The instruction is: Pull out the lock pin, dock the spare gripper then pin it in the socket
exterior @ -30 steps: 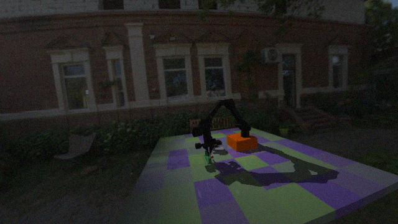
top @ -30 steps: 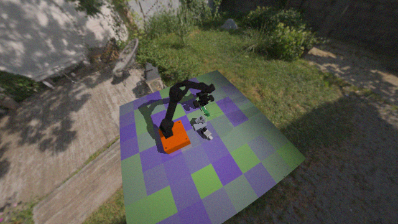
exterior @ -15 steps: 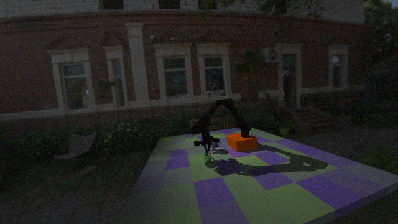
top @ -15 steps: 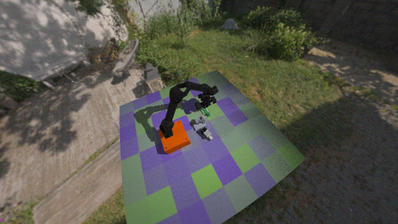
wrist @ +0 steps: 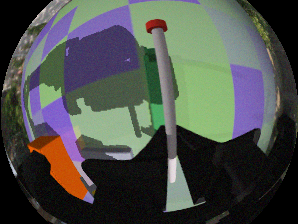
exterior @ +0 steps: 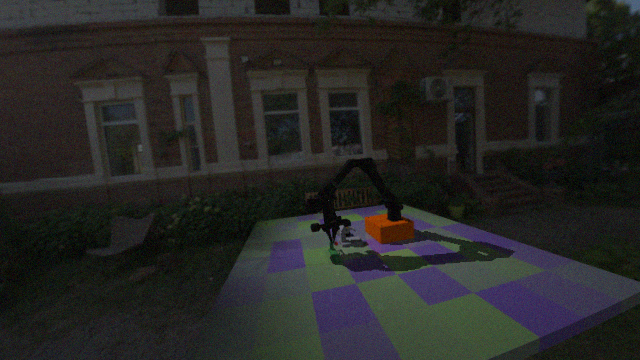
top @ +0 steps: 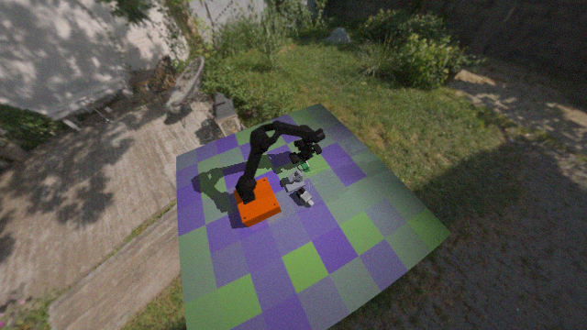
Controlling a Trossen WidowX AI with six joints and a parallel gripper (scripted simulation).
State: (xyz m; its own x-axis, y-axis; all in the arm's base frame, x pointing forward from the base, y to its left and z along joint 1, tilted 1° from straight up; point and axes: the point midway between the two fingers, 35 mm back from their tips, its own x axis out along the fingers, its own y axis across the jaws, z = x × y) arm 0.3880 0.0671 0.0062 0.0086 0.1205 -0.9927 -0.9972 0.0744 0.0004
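Right now my gripper tip is 3 cm above the green strip and 2 cm to the right of it. From my gripper tip the other things lie so: spare gripper (20 cm to the right, 12 cm behind, 3 cm below); then grey mount (11 cm behind, 8 cm to the right).
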